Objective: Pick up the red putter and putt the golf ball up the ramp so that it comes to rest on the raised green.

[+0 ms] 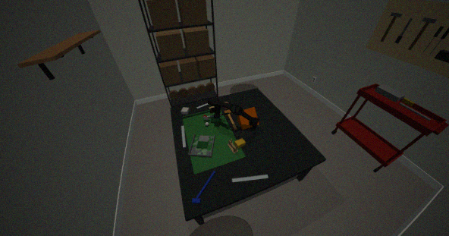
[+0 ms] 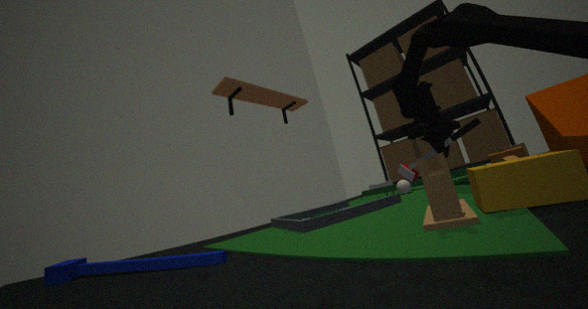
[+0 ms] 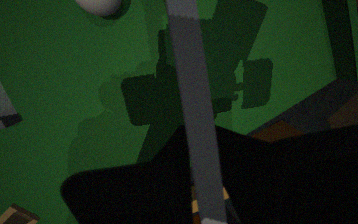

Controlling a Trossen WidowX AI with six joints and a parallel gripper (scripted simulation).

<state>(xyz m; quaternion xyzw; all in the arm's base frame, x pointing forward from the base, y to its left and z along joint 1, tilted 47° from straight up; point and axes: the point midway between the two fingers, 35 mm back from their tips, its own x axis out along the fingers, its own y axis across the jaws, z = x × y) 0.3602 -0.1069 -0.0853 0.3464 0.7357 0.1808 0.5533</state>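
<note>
Now: the green mat 170 mm to the left of my gripper tip, 130 mm ahead of it and 80 mm below it. The rest, counted from my gripper tip: white golf ball 130 mm ahead, 50 mm below, 20 mm to the left; then red putter 30 mm ahead, 20 mm above, 10 mm to the right; then wooden stand 380 mm to the left, 70 mm behind, 40 mm below.
</note>
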